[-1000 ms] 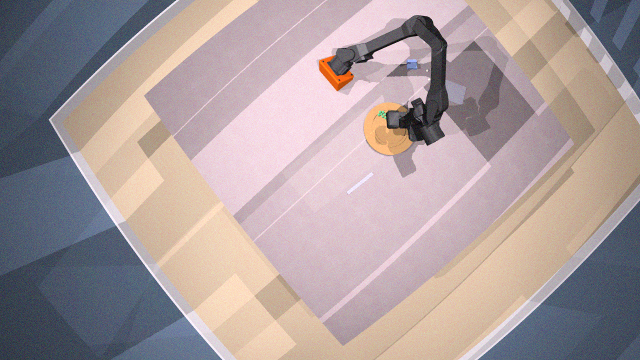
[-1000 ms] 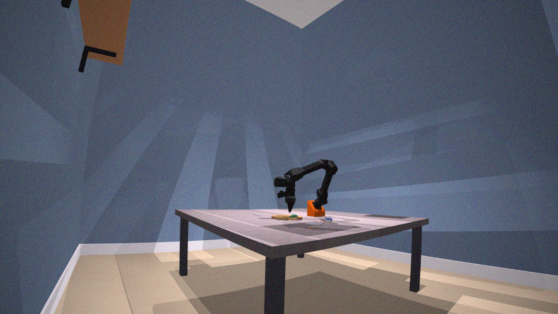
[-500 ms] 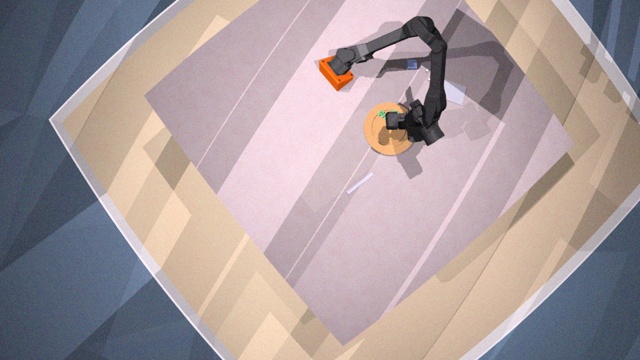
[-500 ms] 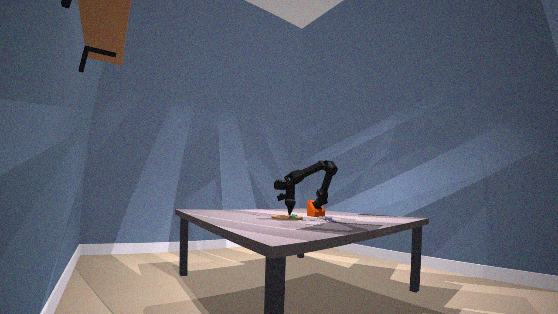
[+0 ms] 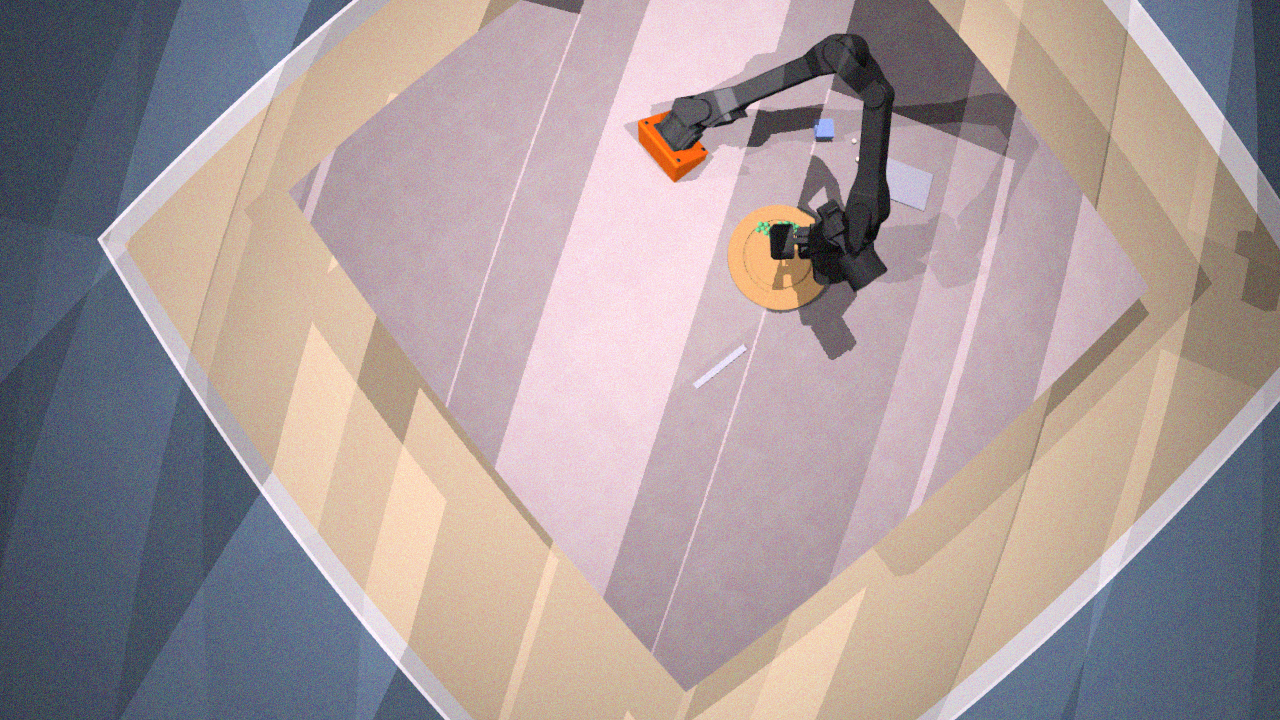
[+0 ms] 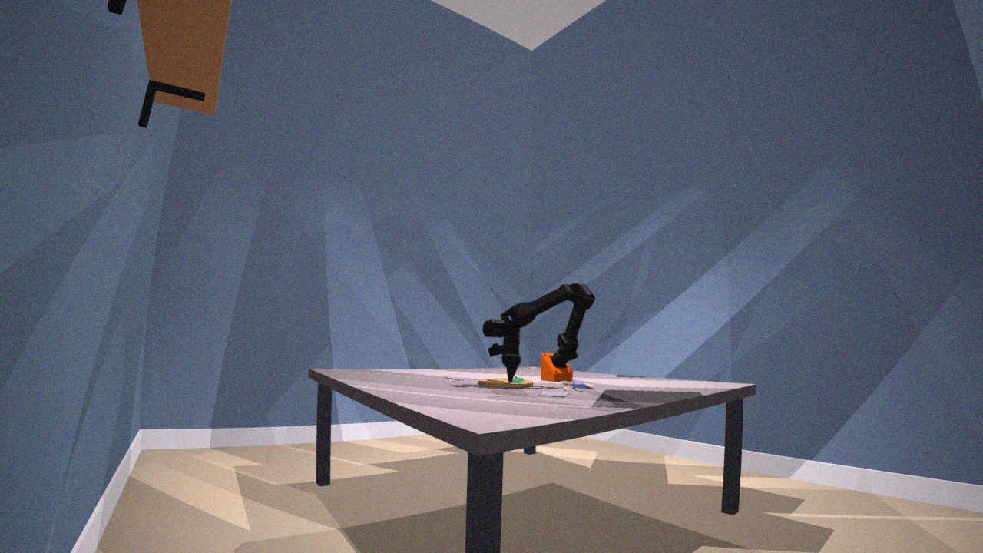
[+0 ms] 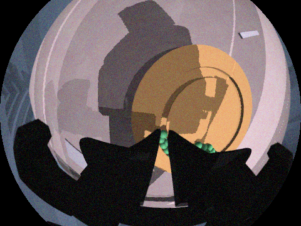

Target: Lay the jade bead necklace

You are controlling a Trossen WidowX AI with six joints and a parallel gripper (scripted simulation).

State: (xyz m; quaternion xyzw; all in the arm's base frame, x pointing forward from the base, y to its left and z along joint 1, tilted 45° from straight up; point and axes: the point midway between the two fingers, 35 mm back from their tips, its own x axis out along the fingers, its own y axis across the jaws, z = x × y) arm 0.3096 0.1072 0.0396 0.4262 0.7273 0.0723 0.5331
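Now: gripper tip 2 cm past the round tan bead board, 6 cm to the left of it and 1 cm above it. Also, from my gripper tip: white strip: 8 cm ahead, 27 cm to the right, 1 cm below; then pale square sheet: 24 cm to the left, 1 cm below; then blue cube: 18 cm behind, 17 cm to the left, 1 cm below.
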